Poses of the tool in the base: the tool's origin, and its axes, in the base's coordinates. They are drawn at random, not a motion.
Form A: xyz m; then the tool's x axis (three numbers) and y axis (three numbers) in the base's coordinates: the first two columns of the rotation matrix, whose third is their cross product.
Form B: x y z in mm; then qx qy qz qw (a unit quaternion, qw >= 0). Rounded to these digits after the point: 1 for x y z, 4 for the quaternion.
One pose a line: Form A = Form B
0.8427 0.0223 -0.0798 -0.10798 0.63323 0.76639 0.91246 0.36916 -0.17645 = 842.7 22.3 -79.8 -0.5340 -0.7237 -0.1740 0.4011
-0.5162 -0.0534 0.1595 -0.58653 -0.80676 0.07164 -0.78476 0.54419 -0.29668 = -516.2 -53.4 159.5 -0.4532 0.8779 -0.1500 0.0367
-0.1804 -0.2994 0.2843 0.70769 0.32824 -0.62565 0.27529 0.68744 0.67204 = -180.4 -299.4 284.3 0.3950 0.3820 0.0158 0.8354
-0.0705 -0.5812 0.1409 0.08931 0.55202 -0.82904 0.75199 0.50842 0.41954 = -70.5 -581.2 140.9 0.4875 0.6687 -0.0902 0.5541
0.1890 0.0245 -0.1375 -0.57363 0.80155 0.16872 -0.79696 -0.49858 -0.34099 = 189.0 24.5 -137.5 -0.0059 -0.1938 0.8656 0.4617
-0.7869 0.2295 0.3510 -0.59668 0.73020 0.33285 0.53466 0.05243 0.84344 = -786.9 229.5 351.0 0.4395 0.7195 0.5298 0.0923
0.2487 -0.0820 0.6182 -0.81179 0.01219 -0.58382 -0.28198 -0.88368 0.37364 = 248.7 -82.0 618.2 -0.2963 0.2277 0.9242 0.0796
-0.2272 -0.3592 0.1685 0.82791 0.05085 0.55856 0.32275 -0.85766 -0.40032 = -227.2 -359.2 168.5 -0.9236 -0.1011 -0.2754 0.2469
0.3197 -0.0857 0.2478 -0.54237 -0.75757 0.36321 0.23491 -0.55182 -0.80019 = 319.7 -85.7 247.8 -0.3648 0.3582 -0.8018 0.3095
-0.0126 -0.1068 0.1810 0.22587 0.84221 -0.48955 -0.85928 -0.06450 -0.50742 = -12.6 -106.8 181.0 -0.3812 0.0112 0.6220 0.6838
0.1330 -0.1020 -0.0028 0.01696 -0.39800 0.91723 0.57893 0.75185 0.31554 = 133.0 -102.0 -2.8 -0.0741 -0.6107 -0.3444 0.7092
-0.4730 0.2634 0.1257 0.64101 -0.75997 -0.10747 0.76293 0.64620 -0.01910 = -473.0 263.4 125.7 0.0140 0.0528 -0.4204 0.9057
